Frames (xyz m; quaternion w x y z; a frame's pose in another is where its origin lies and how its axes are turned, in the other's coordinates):
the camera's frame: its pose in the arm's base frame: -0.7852 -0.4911 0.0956 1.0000 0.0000 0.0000 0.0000
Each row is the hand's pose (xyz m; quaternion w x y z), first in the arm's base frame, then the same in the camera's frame.
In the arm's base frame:
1: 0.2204 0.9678 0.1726 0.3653 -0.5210 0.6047 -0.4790
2: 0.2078 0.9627 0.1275 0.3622 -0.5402 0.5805 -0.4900
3: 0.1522 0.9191 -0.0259 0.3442 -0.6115 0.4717 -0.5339
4: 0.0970 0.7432 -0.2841 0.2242 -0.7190 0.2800 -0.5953
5: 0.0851 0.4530 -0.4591 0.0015 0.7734 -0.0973 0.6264
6: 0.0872 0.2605 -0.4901 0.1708 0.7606 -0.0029 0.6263
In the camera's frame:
1: 1.0056 1.4589 0.0770 0.3653 -0.5210 0.6047 -0.4790
2: 0.9930 1.4538 0.0319 0.3622 -0.5402 0.5805 -0.4900
3: 0.9374 1.4102 -0.1215 0.3442 -0.6115 0.4717 -0.5339
4: 0.8822 1.2343 -0.3797 0.2242 -0.7190 0.2800 -0.5953
5: 0.8703 0.9441 -0.5547 0.0015 0.7734 -0.0973 0.6264
6: 0.8724 0.7516 -0.5857 0.1708 0.7606 -0.0029 0.6263

